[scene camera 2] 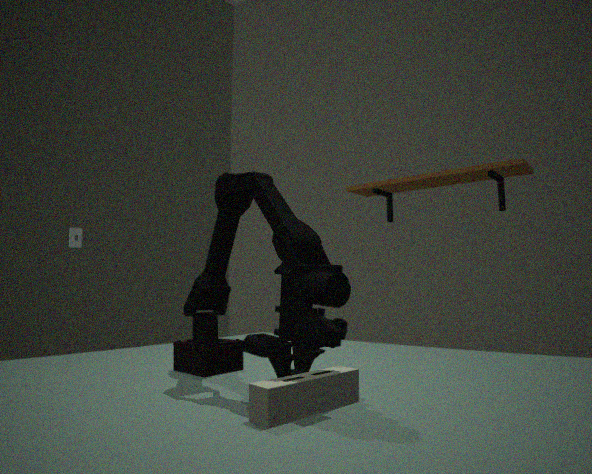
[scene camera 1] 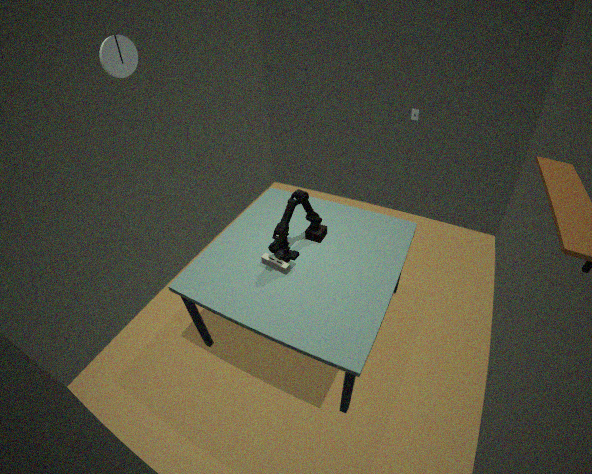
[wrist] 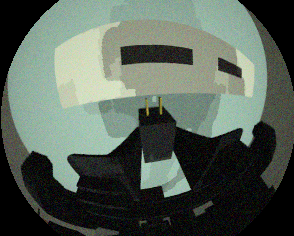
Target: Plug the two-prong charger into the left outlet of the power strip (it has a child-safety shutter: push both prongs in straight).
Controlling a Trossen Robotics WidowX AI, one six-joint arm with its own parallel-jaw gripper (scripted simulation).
my gripper: holds a black two-prong charger
